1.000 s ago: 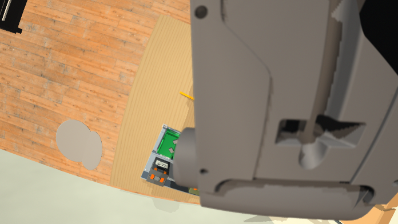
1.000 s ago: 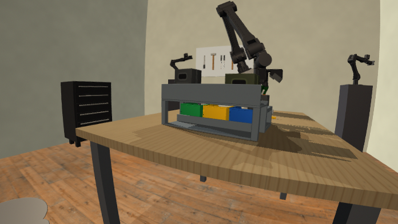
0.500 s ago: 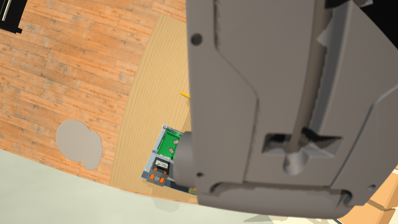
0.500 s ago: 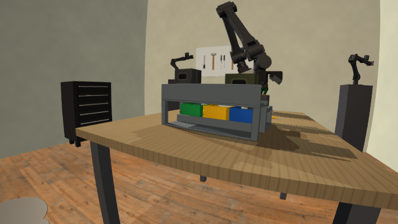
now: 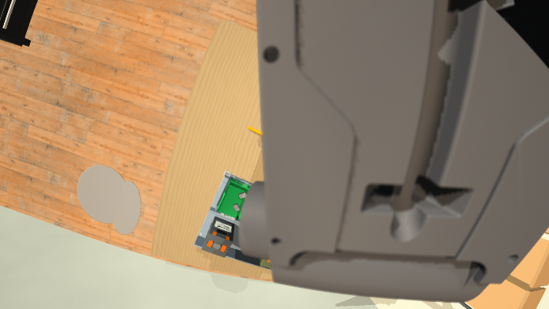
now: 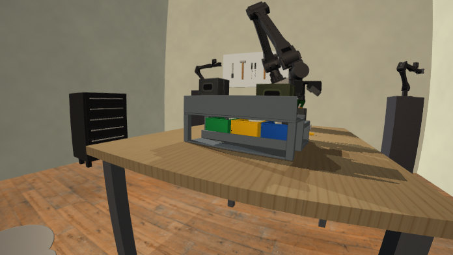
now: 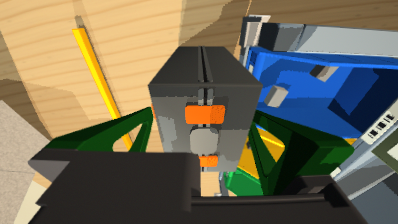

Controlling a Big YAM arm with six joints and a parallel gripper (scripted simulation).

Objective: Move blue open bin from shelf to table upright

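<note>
The grey case is 3 cm below my hand. Also, from my hand: yellow rod (17 cm behind, 10 cm to the right, 9 cm below); yellow bin (14 cm ahead, 13 cm to the right, 5 cm below); blue open bin (15 cm ahead, 5 cm below, 2 cm to the right).
</note>
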